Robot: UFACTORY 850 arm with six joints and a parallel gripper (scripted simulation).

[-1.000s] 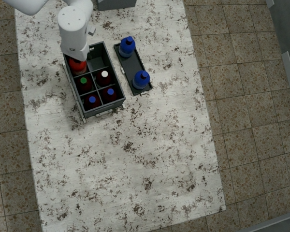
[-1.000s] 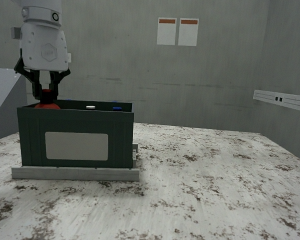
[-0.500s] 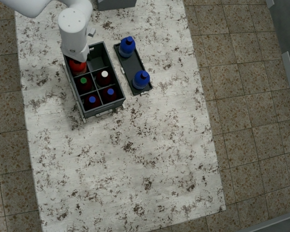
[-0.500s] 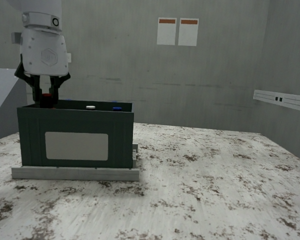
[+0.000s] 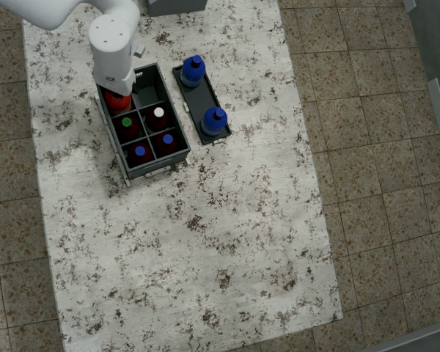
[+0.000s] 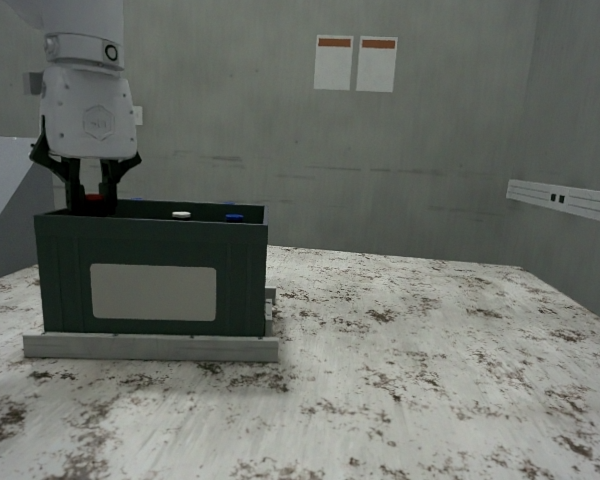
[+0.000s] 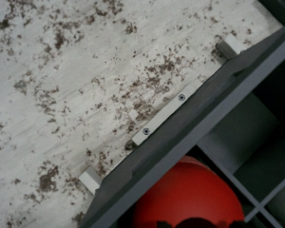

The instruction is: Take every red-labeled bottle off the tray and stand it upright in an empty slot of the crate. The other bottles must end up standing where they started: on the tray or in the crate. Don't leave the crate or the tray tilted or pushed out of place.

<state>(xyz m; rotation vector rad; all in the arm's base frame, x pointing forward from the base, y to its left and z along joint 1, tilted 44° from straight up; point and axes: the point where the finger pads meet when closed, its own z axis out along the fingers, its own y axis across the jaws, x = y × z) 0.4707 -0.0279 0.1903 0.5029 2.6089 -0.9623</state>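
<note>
Now: the red-labeled bottle 7 cm below my hand. Round my hand: tray (27 cm to the left, 18 cm below, 2 cm behind); blue bottle (23 cm to the left, 11 cm below, 11 cm behind); dark crate (11 cm below, 7 cm to the left, 7 cm ahead).
</note>
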